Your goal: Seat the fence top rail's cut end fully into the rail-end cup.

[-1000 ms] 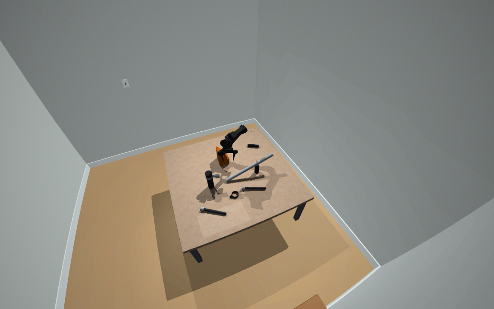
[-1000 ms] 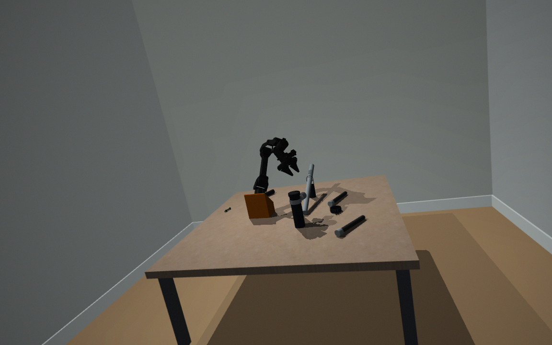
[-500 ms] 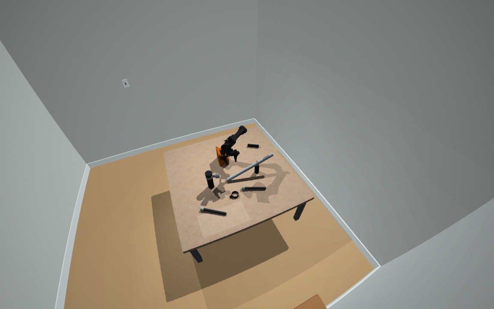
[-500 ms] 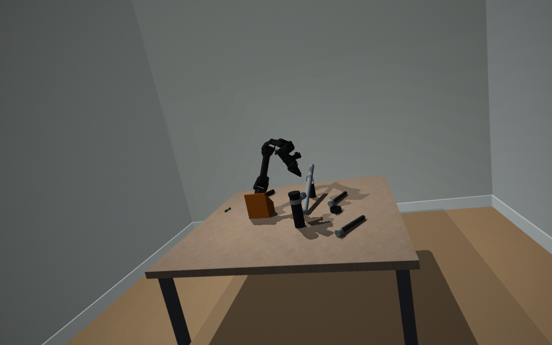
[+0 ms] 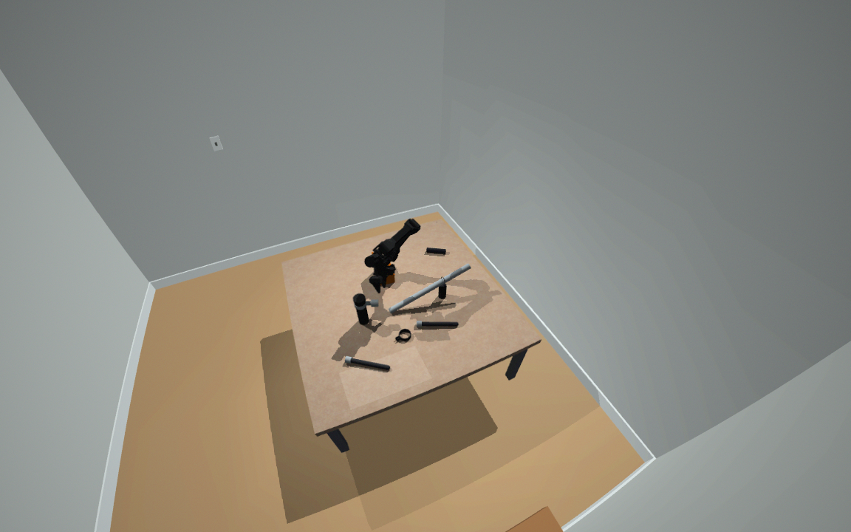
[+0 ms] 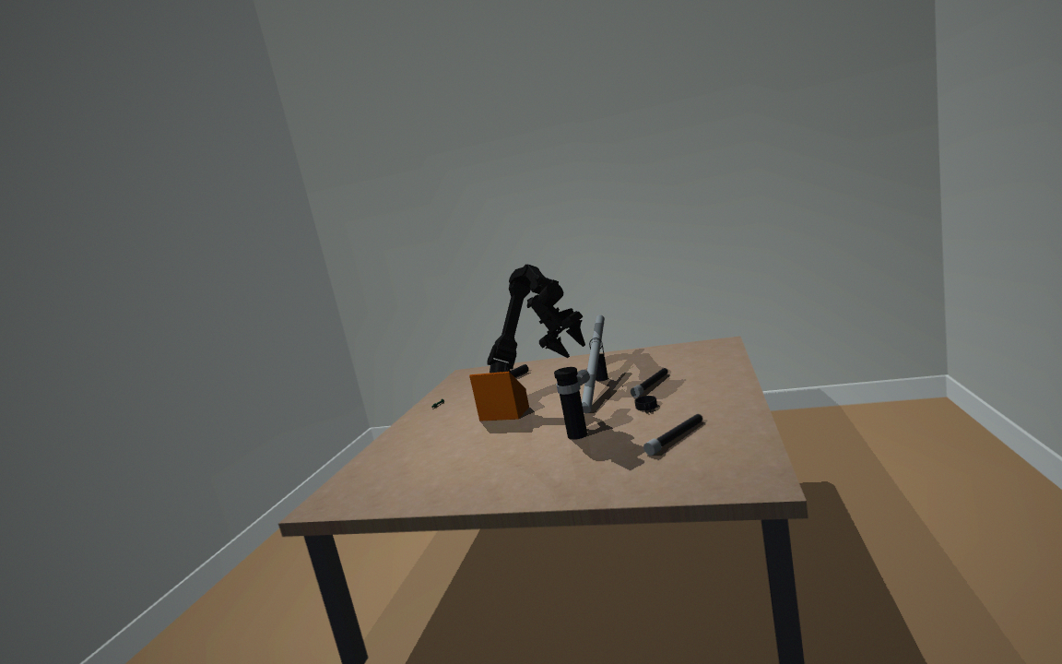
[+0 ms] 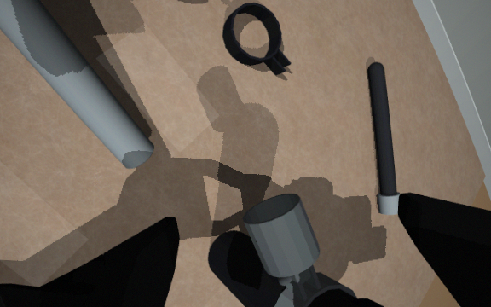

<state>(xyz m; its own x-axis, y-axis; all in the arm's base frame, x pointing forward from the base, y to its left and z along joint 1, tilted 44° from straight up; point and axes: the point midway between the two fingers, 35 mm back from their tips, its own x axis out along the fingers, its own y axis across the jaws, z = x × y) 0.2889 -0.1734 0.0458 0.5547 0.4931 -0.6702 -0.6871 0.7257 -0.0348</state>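
The grey rail-end cup lies 70 mm to the right of my gripper tip, 70 mm below it and 10 mm ahead of it. From my gripper tip the other things lie so: short black cylinder: 520 mm to the left, 410 mm behind, 210 mm below; then small post: 380 mm to the left, 120 mm below, 10 mm behind; then bolt: 650 mm behind, 260 mm to the left, 220 mm below.
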